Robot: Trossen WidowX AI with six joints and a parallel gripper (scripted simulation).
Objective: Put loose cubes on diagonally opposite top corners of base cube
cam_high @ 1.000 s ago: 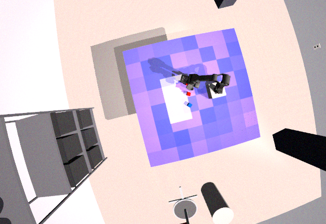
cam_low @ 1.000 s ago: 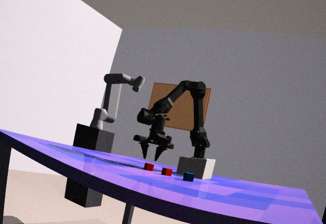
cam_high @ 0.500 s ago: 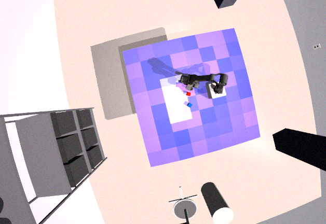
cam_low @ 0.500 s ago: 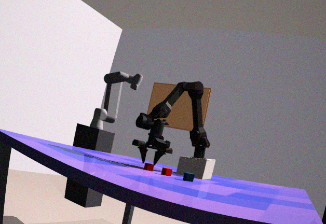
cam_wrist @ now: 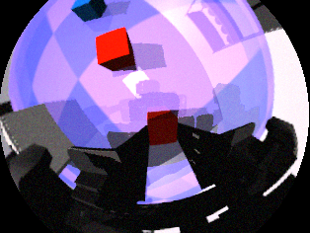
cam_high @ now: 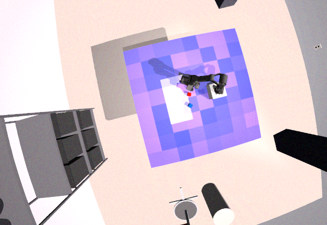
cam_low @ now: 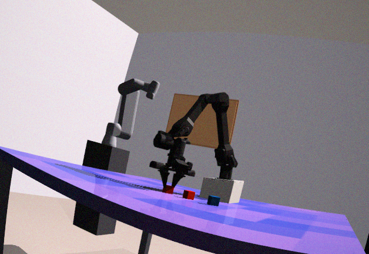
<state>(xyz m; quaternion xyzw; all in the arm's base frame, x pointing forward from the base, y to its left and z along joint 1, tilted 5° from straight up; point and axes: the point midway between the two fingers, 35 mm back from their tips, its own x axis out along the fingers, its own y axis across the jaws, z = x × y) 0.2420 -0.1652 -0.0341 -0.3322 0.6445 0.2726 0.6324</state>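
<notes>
Right now the blue cube is 22 cm to the left of my gripper tip and 6 cm ahead of it.
</notes>
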